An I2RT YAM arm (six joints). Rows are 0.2 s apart.
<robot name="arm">
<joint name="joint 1" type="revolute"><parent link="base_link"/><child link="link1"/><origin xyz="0.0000 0.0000 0.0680" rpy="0.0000 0.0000 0.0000"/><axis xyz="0 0 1"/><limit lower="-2.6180" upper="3.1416"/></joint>
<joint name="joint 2" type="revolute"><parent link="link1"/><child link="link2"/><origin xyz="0.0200 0.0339 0.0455" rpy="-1.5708 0.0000 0.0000"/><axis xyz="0 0 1"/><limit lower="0.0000" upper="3.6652"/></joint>
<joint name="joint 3" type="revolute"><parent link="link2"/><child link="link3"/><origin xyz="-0.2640 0.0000 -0.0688" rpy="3.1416 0.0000 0.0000"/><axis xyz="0 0 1"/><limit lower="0.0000" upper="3.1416"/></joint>
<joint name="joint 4" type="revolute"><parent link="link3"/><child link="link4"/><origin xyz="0.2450 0.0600 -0.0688" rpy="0.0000 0.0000 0.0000"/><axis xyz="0 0 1"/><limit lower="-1.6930" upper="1.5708"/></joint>
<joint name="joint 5" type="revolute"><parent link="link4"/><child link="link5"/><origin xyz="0.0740 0.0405 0.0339" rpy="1.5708 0.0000 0.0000"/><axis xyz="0 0 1"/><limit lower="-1.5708" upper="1.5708"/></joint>
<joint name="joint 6" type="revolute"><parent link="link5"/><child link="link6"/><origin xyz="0.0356 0.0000 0.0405" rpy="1.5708 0.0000 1.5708"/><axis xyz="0 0 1"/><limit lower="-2.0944" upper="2.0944"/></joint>
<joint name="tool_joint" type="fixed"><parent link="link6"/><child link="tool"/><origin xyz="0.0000 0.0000 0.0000" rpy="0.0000 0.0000 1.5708"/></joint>
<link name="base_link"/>
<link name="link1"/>
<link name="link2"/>
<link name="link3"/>
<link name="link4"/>
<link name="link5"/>
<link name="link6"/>
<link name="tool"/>
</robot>
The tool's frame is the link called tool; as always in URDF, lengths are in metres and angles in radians.
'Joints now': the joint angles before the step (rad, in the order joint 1, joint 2, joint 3, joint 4, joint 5, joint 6). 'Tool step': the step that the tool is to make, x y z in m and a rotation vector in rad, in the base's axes. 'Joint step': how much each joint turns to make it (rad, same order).
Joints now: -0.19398, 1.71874, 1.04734, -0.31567, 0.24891, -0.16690
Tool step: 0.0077, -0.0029, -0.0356, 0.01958, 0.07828, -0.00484
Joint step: -0.00412, 0.11206, -0.00031, 0.03111, -0.00301, 0.00275
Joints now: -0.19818, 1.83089, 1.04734, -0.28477, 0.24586, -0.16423
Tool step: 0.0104, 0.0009, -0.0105, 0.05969, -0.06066, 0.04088
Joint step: 0.00026, 0.04406, 0.00012, 0.09164, -0.08132, 0.00028
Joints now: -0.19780, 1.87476, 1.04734, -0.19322, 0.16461, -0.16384
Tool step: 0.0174, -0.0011, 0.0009, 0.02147, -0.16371, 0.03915
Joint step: 0.00003, 0.03055, -0.00004, 0.18699, -0.06598, -0.00036
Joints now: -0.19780, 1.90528, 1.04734, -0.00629, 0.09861, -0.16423
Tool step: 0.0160, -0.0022, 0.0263, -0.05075, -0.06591, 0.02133
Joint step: 0.00382, -0.01086, 0.08110, -0.01337, 0.01526, -0.03814
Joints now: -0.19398, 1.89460, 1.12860, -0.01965, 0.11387, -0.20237
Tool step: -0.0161, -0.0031, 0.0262, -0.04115, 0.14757, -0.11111
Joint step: -0.00489, -0.07089, 0.06409, -0.27804, 0.12173, 0.03553
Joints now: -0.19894, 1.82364, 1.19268, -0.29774, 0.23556, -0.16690
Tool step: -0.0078, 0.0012, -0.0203, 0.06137, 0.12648, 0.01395
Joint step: -0.00460, 0.03407, -0.00734, -0.09553, -0.03930, 0.00341
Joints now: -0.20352, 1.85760, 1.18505, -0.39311, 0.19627, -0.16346
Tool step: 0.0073, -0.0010, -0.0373, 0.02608, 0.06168, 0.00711
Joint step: -0.00006, 0.10720, -0.00285, 0.04446, -0.01490, -0.00045
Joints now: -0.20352, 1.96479, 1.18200, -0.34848, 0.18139, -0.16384
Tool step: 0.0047, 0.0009, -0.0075, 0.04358, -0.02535, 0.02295
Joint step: -0.00009, 0.02499, -0.00014, 0.04116, -0.05307, -0.00008
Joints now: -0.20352, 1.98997, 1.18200, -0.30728, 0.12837, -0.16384
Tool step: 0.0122, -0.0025, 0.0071, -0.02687, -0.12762, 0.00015
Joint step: 0.00008, 0.00028, 0.00047, 0.13028, 0.00042, -0.00032
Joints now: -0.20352, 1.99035, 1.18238, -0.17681, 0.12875, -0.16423
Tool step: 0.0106, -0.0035, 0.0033, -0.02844, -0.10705, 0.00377
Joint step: -0.00306, 0.01261, 0.00015, 0.12424, 0.00076, -0.00916
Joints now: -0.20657, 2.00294, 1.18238, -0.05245, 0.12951, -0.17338
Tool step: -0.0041, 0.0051, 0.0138, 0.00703, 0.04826, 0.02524
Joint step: 0.00954, -0.03761, 0.02304, -0.10757, -0.00762, -0.01411
